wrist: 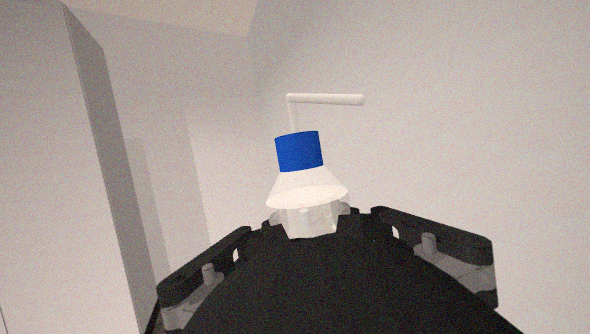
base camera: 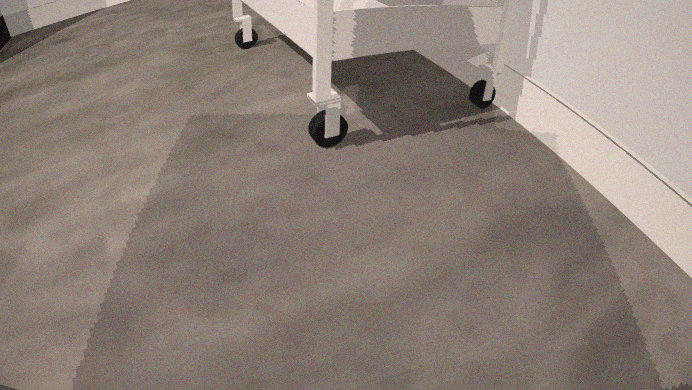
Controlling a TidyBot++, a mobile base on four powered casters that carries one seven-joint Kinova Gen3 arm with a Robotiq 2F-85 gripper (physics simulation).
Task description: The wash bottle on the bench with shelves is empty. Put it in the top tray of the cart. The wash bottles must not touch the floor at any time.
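Places are measured from the arm's base along level axes (x ahead, y left, z up), in centimetres.
Where they show: gripper, fingertip midpoint: (wrist: 309, 212).
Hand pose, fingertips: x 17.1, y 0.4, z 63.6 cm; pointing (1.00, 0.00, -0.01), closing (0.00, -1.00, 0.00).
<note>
Things, the pixels of their top centre, and the offset from my fingertips. "spot": a spot on its surface instead. Level surfaces: height alone.
- wash bottle at its top centre: (wrist: 301, 88) dy -0.8, dx -4.5, dz +10.1 cm
- cart's far right wheel at a spot on its surface: (base camera: 482, 94) spot: dy -24.8, dx +54.0, dz -100.0 cm
- grey floor at its surface level: dz -103.3 cm
A wash bottle (wrist: 307, 187) with a blue cap, white shoulder and bent white spout is in the wrist view. My gripper (wrist: 309, 212) is shut on its body below the shoulder, and the bottle stands roughly upright, leaning slightly in that view. The gripper hides much of the bottle's lower part. The white cart (base camera: 322, 47) stands ahead in the base camera view, with its lower frame, legs and black wheels showing. Its top tray does not show in either view. The bench with shelves cannot be made out.
A white wall (base camera: 620, 75) with a pale baseboard (base camera: 605, 150) runs along the right, close to the cart's far right wheel (base camera: 482, 94). The near wheel (base camera: 327, 129) stands on the grey floor (base camera: 350, 250). A tall pale block (wrist: 45, 150) rises at the left in the wrist view.
</note>
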